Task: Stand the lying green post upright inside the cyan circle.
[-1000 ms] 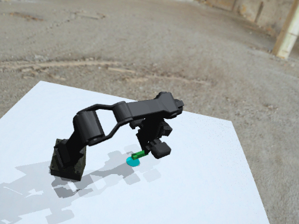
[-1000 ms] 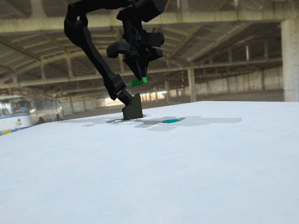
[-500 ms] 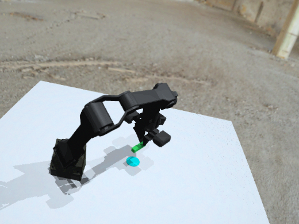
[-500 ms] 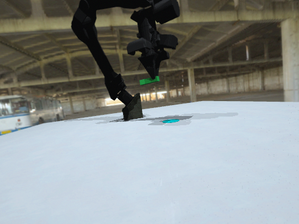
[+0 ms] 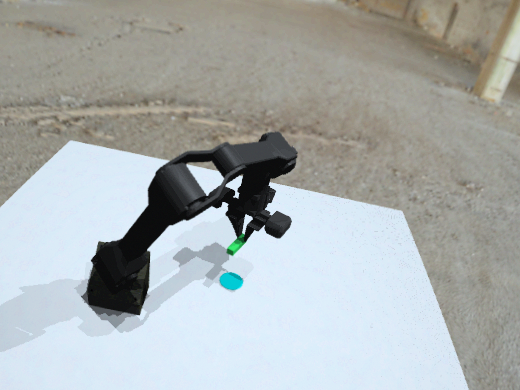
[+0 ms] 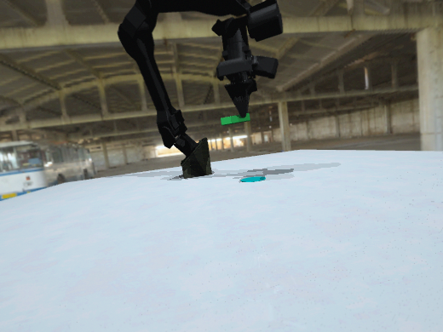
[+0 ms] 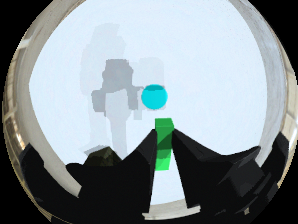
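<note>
My gripper tip is 150 mm above the cyan circle. The rest, counted from my gripper tip: green post 20 mm to the right, 10 mm behind.
</note>
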